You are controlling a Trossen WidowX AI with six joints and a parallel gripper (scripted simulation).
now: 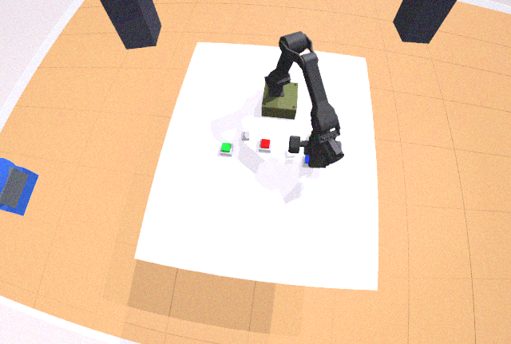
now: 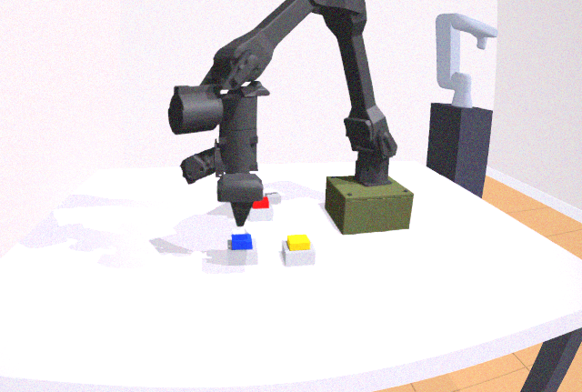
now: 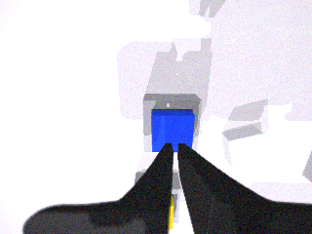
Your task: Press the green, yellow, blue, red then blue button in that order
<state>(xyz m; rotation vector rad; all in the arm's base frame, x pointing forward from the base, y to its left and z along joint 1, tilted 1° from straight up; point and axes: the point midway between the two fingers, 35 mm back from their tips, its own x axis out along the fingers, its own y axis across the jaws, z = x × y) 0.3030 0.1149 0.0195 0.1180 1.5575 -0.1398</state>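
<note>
My gripper tip is now 30 mm above the blue button. From my gripper tip the other things lie so: yellow button 90 mm behind, 30 mm to the left, 30 mm below; then red button 80 mm behind, 170 mm to the right, 30 mm below; then small white block 40 mm behind, 70 mm to the right, 50 mm below.
</note>
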